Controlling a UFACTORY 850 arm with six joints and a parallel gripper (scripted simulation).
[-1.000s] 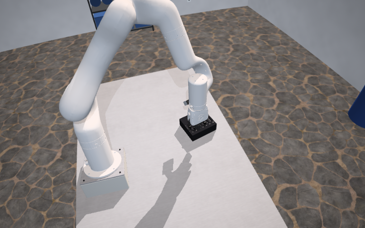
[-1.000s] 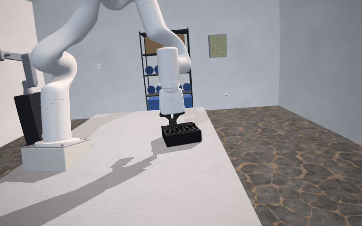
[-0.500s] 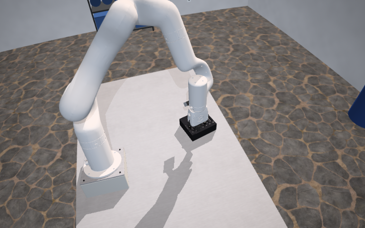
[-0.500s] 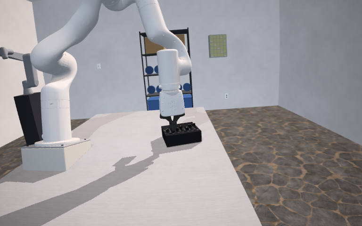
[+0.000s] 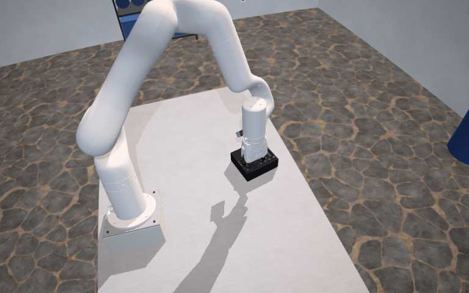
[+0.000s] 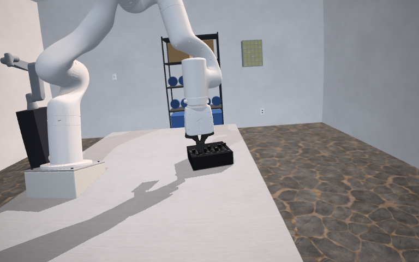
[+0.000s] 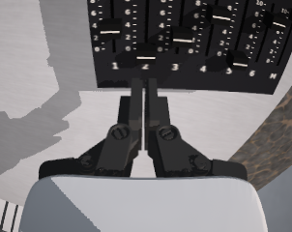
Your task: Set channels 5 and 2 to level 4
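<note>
Now: hand 3 cm to the right of the channel 2 fader cap, 3 cm above it and 1 cm past it. Also, from my hand: channel 3 fader cap: 5 cm to the left, 3 cm below, 1 cm ahead; then channel 5 fader cap: 6 cm ahead, 4 cm to the left, 3 cm below; then channel 1 fader cap: 4 cm to the left, 3 cm below, 3 cm behind.
</note>
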